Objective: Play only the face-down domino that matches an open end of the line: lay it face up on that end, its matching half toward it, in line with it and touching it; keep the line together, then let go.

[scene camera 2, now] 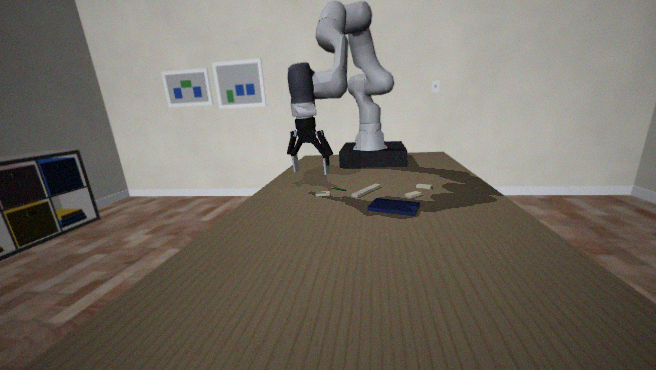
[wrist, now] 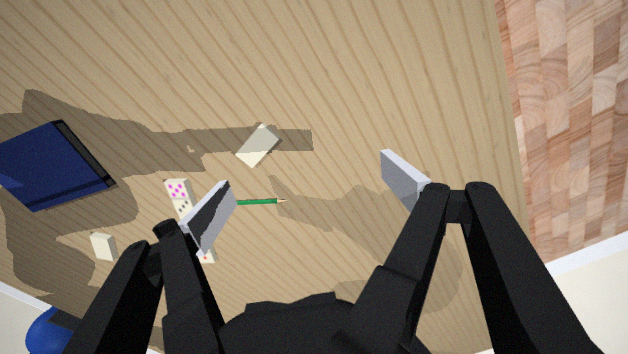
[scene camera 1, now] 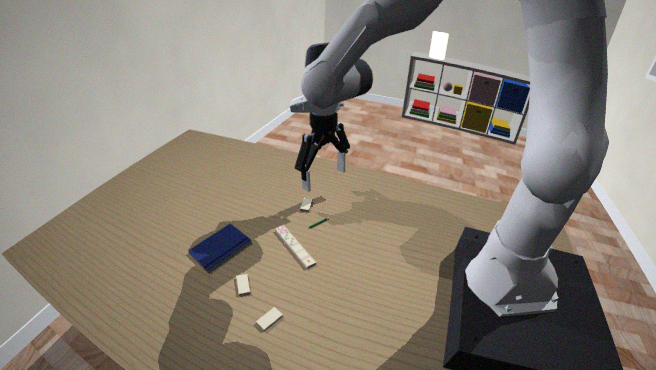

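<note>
The line of face-up dominoes (scene camera 1: pixel 295 246) (scene camera 2: pixel 366 190) lies on the table, with magenta pips at its far end and one red pip at its near end; in the wrist view a finger hides its middle. Three cream face-down dominoes lie apart from it: one (scene camera 1: pixel 306 204) (scene camera 2: pixel 322 193) (wrist: pixel 258 145) beyond the magenta end, partly in shadow; one (scene camera 1: pixel 243 284) (scene camera 2: pixel 413 194) (wrist: pixel 104 246) near the book; one (scene camera 1: pixel 269 319) (scene camera 2: pixel 424 186) nearest scene camera 1. My gripper (scene camera 1: pixel 324 176) (scene camera 2: pixel 311 169) (wrist: pixel 304 178) is open and empty, above the table near the first face-down domino.
A dark blue book (scene camera 1: pixel 220 247) (scene camera 2: pixel 394 207) (wrist: pixel 55 165) lies beside the line, on the side away from the robot base. A green pencil (scene camera 1: pixel 318 223) (scene camera 2: pixel 339 189) (wrist: pixel 257 202) lies between the line and the first face-down domino. The black robot base (scene camera 1: pixel 530 335) (scene camera 2: pixel 373 157) stands at the table's end.
</note>
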